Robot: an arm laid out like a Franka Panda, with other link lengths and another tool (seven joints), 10 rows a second.
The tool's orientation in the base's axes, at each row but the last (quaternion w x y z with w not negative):
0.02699, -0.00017, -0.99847, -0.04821
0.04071, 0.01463, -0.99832, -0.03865
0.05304, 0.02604, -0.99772, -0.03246
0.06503, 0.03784, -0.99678, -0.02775
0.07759, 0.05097, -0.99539, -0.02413
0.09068, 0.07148, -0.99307, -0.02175
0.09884, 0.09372, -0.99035, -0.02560
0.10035, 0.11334, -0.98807, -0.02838
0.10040, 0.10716, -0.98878, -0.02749
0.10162, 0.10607, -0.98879, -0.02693
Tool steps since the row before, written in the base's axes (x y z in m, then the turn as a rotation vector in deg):
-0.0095, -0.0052, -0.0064, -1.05, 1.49, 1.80
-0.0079, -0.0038, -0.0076, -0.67, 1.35, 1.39
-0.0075, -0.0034, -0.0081, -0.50, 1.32, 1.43
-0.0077, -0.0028, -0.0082, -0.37, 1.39, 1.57
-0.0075, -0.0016, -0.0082, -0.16, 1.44, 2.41
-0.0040, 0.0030, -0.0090, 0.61, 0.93, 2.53
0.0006, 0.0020, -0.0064, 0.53, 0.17, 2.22
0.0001, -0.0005, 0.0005, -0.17, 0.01, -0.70
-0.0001, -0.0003, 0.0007, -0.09, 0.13, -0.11
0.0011, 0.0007, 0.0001, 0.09, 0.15, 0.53
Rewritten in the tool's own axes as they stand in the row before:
0.0092, -0.0058, 0.0064, 1.14, 1.65, -1.59
0.0074, -0.0042, 0.0079, 0.74, 1.47, -1.22
0.0068, -0.0036, 0.0086, 0.57, 1.44, -1.28
0.0068, -0.0027, 0.0090, 0.46, 1.51, -1.44
0.0063, -0.0013, 0.0092, 0.37, 1.58, -2.30
0.0019, 0.0030, 0.0097, -0.28, 0.98, -2.57
-0.0022, 0.0014, 0.0062, -0.12, 0.22, -2.27
0.0001, -0.0005, -0.0005, 0.03, -0.01, 0.72
0.0003, -0.0002, -0.0007, 0.04, 0.14, 0.13
-0.0012, 0.0005, -0.0003, -0.01, 0.17, -0.53

